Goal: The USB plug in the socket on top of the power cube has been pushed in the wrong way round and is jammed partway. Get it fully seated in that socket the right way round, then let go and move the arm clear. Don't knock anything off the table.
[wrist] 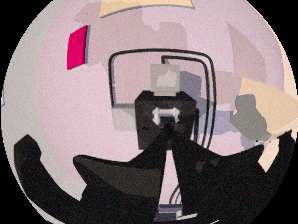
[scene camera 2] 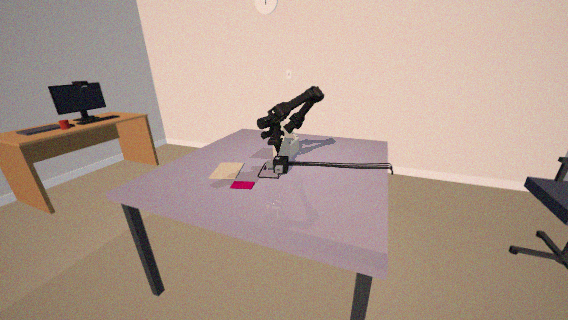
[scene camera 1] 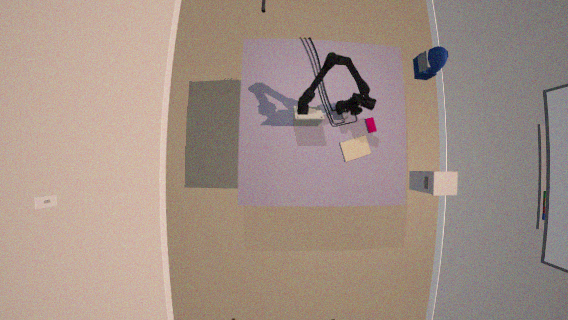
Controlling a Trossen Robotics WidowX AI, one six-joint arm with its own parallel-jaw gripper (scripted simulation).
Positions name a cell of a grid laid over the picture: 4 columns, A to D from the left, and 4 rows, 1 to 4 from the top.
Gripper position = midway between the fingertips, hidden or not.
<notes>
I see my gripper (wrist: C3) and a power cube (wrist: B3).
</notes>
